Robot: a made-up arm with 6 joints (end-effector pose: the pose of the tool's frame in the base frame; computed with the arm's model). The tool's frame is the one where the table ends. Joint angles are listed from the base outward.
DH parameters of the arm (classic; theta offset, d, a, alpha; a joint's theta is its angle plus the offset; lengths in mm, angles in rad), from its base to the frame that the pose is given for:
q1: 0 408 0 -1.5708
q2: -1.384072 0 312.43 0
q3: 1.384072 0 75 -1.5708
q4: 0 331 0 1.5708
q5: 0 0 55 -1.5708
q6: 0 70 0 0
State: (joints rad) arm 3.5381 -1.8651 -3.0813 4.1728 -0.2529 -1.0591
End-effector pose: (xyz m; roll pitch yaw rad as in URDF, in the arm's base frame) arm 0.6472 0.2051 0.2476 2.5709 -1.4523 0.7530
Working (the frame after each row of the table, in the pose's form):
after q1: 0.0000 0.0000 0.4080 -1.5708 0.0000 -2.7451
after q2: 0.2865 0.1200 0.3745 1.5708 0.1076 0.3965
after q3: 0.2705 0.1132 0.3015 3.1416 1.3368 -2.7451
after q4: 0.5675 0.2376 0.2247 -0.2710 -0.5233 -1.0363
after q5: 0.5786 0.1927 0.2545 -1.6894 -0.5727 -1.3272

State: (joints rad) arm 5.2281 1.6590 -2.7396 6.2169 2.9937 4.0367
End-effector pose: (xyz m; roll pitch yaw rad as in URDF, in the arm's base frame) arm 0.2644 -0.4751 0.2053 -1.1594 -0.5732 0.2937
Working (the frame after each row of the table, in the pose's form):
after q1: 0.0000 0.0000 0.4080 -1.5708 0.0000 -1.0551
after q2: 0.1483 -0.2616 0.3232 -1.5708 0.2749 -1.0551
after q3: 0.1657 -0.2923 0.3894 3.1416 -1.0806 -1.0551
after q4: 0.3097 -0.5463 0.2335 -1.6943 -1.0765 -0.9150
after q5: 0.2975 -0.5321 0.1818 0.1722 1.2228 2.2798

